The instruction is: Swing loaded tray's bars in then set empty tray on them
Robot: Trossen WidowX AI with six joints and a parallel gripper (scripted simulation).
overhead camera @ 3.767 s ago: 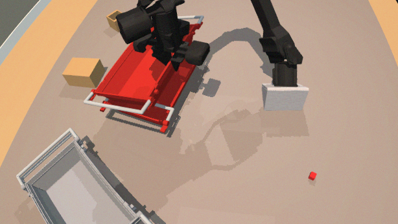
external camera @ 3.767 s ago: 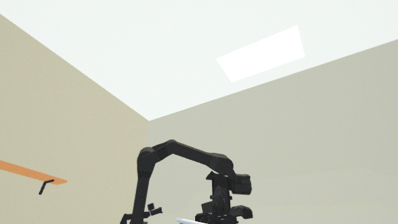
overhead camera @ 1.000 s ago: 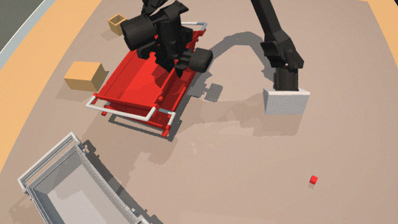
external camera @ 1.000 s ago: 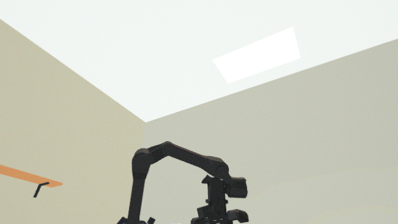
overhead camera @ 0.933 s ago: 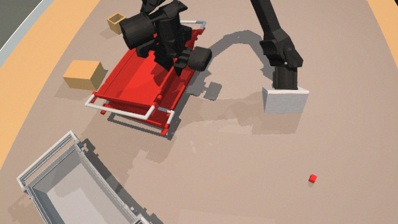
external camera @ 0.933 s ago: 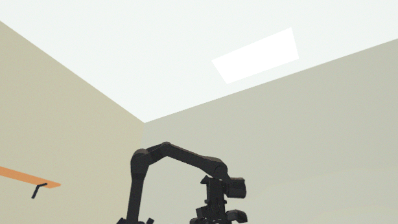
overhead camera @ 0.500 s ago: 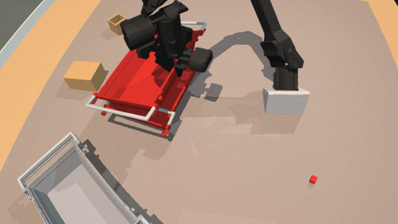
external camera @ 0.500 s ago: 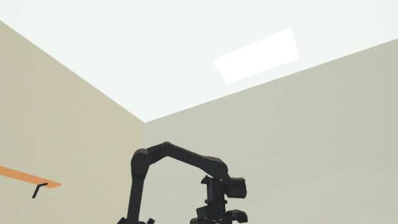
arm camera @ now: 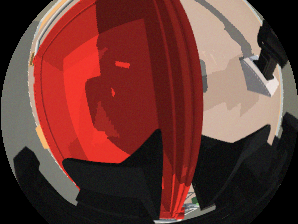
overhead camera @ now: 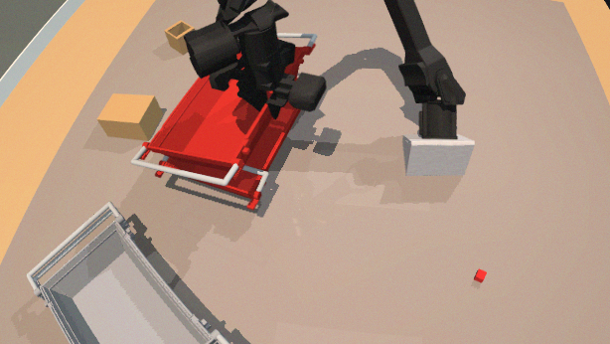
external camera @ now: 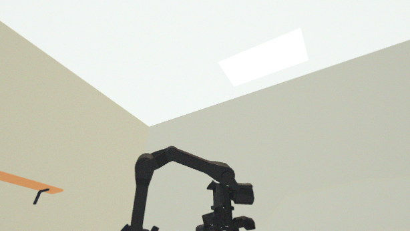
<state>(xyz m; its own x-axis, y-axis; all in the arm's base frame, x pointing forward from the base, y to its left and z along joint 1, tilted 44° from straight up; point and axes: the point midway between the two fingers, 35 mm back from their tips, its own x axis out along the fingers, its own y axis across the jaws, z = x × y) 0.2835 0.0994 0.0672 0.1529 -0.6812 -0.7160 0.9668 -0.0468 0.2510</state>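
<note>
My gripper tip is now 80 mm short of the red tray, 20 mm to the left of it and 20 mm below it. Round my gripper tip: small red cube: 380 mm behind, 220 mm to the left, 90 mm below.
</note>
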